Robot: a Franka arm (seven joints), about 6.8 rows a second.
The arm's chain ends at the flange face. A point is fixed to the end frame.
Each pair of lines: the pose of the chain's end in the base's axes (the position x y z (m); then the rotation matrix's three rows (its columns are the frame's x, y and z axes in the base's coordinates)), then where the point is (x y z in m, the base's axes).
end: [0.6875, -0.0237, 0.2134], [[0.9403, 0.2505, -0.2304], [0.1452, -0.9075, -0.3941], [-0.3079, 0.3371, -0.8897]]
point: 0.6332 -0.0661 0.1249
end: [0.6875, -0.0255, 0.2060], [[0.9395, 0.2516, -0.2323], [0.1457, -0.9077, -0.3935], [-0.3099, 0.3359, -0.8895]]
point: 0.6330 -0.0678 0.1176
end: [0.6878, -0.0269, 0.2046], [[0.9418, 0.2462, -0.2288], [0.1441, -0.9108, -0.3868], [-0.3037, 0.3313, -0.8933]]
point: 0.6336 -0.0684 0.1156
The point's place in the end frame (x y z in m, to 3 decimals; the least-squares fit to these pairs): -0.030 -0.005 0.108
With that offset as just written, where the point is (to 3 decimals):
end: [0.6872, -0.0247, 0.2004], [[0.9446, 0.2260, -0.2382], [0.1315, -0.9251, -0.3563], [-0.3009, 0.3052, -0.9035]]
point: 0.632 -0.062 0.110
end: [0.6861, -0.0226, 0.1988], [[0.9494, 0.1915, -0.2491], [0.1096, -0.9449, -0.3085], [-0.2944, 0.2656, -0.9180]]
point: 0.630 -0.054 0.107
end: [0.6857, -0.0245, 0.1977], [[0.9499, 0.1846, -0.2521], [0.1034, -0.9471, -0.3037], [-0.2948, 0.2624, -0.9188]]
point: 0.629 -0.056 0.106
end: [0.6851, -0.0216, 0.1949], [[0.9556, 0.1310, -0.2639], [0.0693, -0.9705, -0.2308], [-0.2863, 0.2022, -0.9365]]
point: 0.627 -0.044 0.101
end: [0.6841, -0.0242, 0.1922], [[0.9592, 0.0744, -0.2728], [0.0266, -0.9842, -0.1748], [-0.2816, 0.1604, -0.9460]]
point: 0.625 -0.039 0.098
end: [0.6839, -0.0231, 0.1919], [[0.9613, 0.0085, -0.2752], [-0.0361, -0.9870, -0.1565], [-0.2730, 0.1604, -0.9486]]
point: 0.625 -0.034 0.097
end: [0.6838, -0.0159, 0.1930], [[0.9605, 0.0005, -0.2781], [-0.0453, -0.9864, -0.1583], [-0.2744, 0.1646, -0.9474]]
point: 0.625 -0.027 0.098
